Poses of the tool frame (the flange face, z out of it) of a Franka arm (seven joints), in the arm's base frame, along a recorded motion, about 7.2 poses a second.
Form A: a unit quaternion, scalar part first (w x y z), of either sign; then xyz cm.
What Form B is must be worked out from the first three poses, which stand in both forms.
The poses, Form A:
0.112 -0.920 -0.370 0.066 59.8 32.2 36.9
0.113 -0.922 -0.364 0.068 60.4 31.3 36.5
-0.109 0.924 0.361 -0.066 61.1 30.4 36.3
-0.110 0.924 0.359 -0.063 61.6 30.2 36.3
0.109 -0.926 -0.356 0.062 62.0 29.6 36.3
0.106 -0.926 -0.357 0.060 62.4 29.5 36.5
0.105 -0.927 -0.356 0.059 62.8 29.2 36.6
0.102 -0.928 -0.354 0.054 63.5 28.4 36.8
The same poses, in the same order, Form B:
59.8 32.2 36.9 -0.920 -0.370 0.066 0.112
60.4 31.3 36.5 -0.922 -0.364 0.068 0.113
61.1 30.4 36.3 -0.924 -0.361 0.066 0.109
61.6 30.2 36.3 -0.924 -0.359 0.063 0.110
62.0 29.6 36.3 -0.926 -0.356 0.062 0.109
62.4 29.5 36.5 -0.926 -0.357 0.060 0.106
62.8 29.2 36.6 -0.927 -0.356 0.059 0.105
63.5 28.4 36.8 -0.928 -0.354 0.054 0.102

